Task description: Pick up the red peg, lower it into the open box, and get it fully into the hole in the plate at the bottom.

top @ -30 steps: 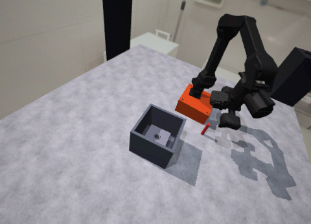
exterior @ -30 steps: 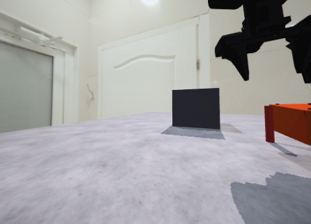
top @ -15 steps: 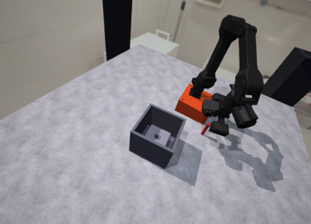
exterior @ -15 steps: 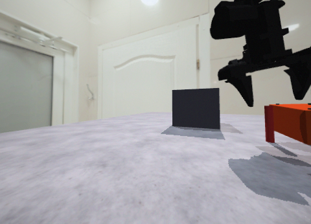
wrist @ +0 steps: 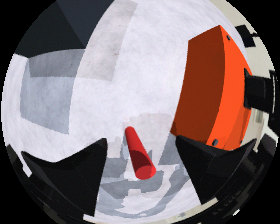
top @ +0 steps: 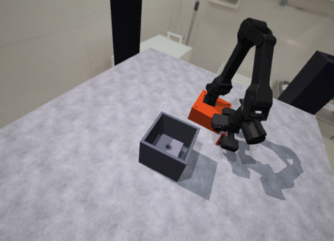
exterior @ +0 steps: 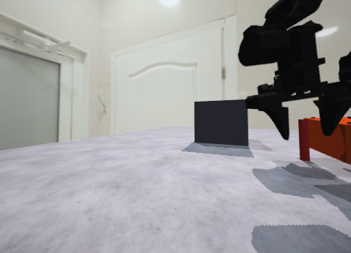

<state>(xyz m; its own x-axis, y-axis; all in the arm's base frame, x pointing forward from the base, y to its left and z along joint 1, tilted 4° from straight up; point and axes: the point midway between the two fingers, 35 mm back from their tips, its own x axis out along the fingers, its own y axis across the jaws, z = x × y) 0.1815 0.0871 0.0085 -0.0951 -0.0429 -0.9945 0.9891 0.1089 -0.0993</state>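
My gripper tip is now 1 cm short of the red peg and 1 cm to the right of it. Round my gripper tip: grey plate (15 cm ahead, 19 cm to the right).
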